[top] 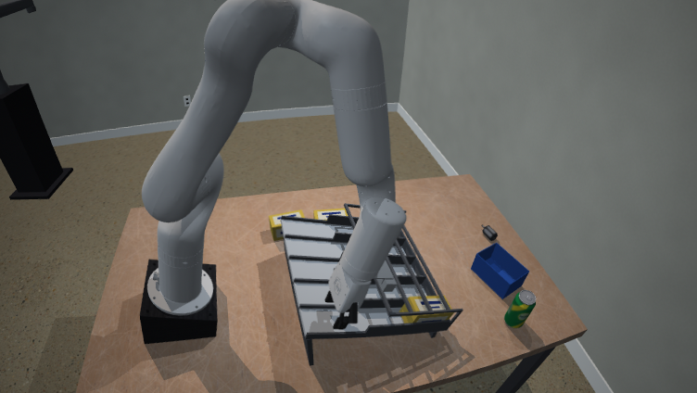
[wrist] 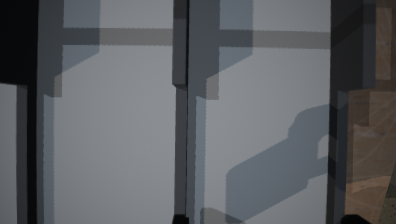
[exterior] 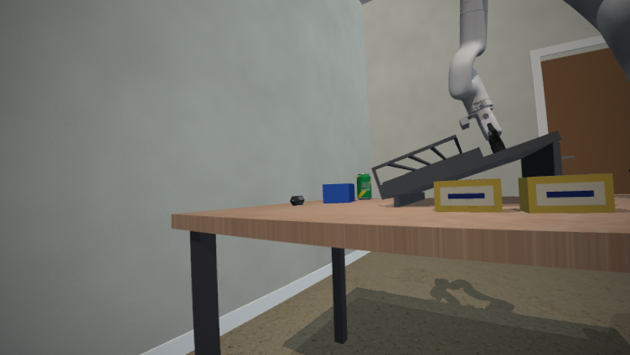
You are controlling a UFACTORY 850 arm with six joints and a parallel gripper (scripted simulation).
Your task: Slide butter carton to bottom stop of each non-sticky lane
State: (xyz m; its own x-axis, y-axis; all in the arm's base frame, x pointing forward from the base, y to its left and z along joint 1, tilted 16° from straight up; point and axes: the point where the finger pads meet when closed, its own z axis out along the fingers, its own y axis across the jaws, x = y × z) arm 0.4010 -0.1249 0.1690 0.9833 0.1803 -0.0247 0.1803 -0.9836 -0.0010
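Now: hand 2 cm past the dark divider, 4 cm to the right of it and 4 cm above it. From my hand the other things lie so: small black object (60 cm ahead, 42 cm to the left, 15 cm below).
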